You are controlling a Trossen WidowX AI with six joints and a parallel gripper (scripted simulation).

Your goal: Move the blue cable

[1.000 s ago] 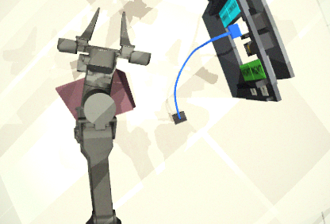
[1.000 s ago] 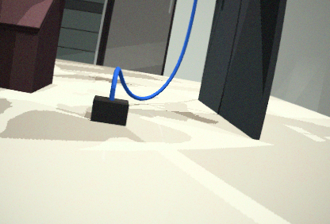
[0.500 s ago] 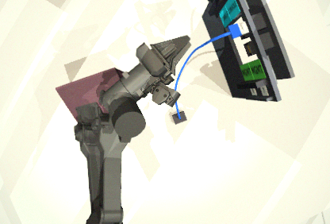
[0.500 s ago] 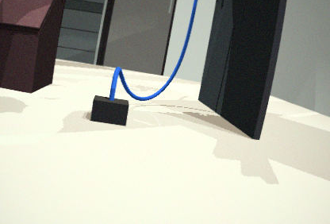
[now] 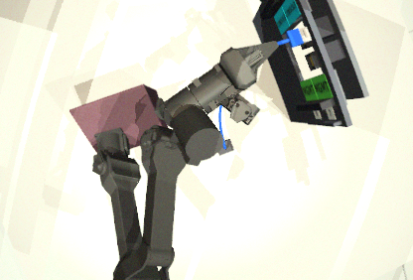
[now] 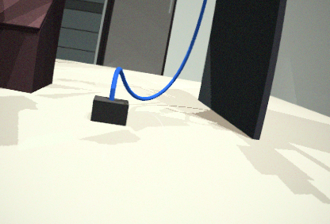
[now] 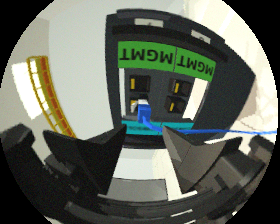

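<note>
My gripper tip is now 7 cm short of the blue plug, 1 cm to the right of it and 1 cm below it. The rest, counted from my gripper tip: black block 36 cm below, 17 cm to the right, 12 cm behind.
</note>
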